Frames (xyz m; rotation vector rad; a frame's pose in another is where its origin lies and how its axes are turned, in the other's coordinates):
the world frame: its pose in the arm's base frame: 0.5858 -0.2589 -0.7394 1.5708 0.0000 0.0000
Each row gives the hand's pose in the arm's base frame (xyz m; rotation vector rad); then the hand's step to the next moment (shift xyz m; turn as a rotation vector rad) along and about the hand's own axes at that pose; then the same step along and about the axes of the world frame.
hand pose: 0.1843 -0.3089 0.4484 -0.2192 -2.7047 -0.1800
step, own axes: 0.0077 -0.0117 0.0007 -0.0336 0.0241 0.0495
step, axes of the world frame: -0.0093 0.0015 0.0104 0.0149 -0.0565 -0.0272
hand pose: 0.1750 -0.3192 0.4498 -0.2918 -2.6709 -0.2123
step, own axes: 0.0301 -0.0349 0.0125 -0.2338 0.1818 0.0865
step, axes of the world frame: -0.0399 -0.0013 0.0262 0.2134 -0.1623 -0.1527
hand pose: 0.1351 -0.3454 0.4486 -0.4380 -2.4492 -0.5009
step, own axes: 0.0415 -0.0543 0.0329 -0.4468 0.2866 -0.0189
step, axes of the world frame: -0.0705 -0.0130 0.0249 0.4719 -0.1868 -0.1566
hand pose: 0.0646 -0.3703 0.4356 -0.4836 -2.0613 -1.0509
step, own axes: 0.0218 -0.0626 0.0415 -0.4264 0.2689 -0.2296
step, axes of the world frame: -0.0716 -0.0314 0.0036 0.5440 -0.1016 0.0240
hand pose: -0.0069 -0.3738 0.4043 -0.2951 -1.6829 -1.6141
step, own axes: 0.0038 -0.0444 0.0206 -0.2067 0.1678 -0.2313
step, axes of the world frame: -0.0385 -0.0287 -0.0103 0.3312 -0.0332 0.1165
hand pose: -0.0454 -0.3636 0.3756 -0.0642 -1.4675 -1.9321
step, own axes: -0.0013 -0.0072 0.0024 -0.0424 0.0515 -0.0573
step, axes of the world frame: -0.0038 -0.0057 -0.0035 0.0809 0.0038 0.0343
